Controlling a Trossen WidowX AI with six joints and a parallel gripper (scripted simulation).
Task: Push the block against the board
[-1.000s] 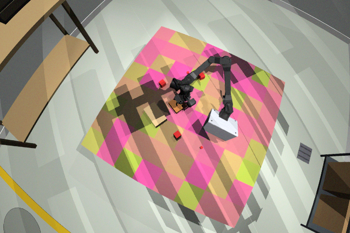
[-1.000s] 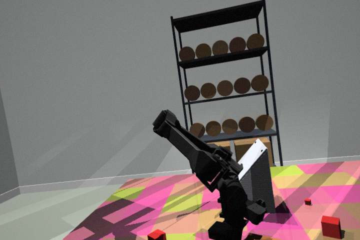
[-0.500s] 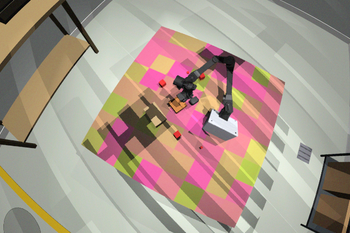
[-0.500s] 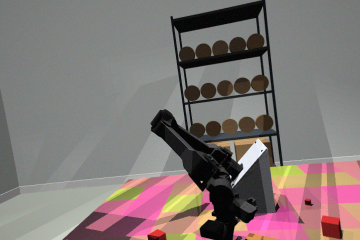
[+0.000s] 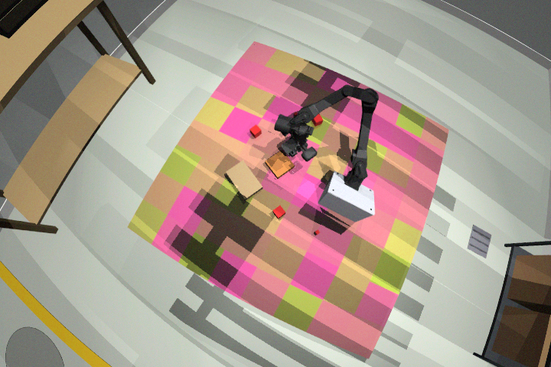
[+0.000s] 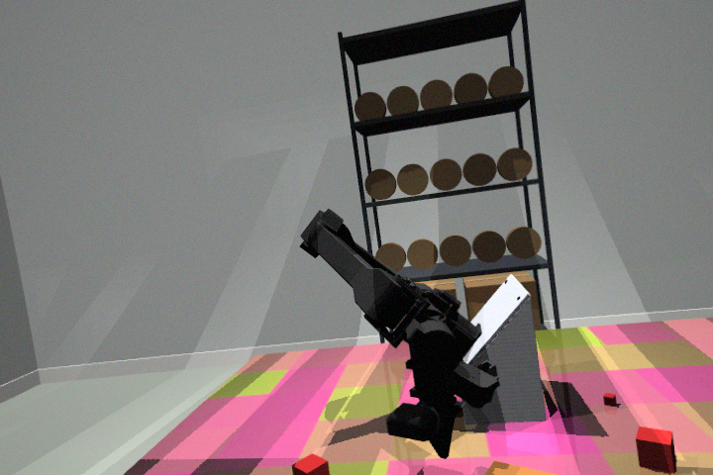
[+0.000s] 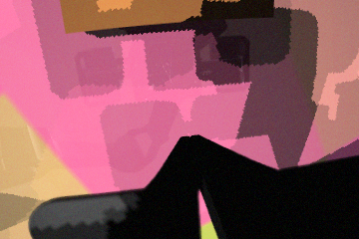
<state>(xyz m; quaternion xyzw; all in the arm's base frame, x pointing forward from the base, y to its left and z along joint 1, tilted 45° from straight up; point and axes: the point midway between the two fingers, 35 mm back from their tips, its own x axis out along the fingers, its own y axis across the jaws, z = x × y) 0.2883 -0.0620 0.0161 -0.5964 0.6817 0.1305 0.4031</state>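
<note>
Right now the square block is 4 cm ahead of my gripper tip, 9 cm to the left of it and 3 cm below it. From my gripper tip the other things lie so: tan board 14 cm ahead, 24 cm to the left, 3 cm below.
</note>
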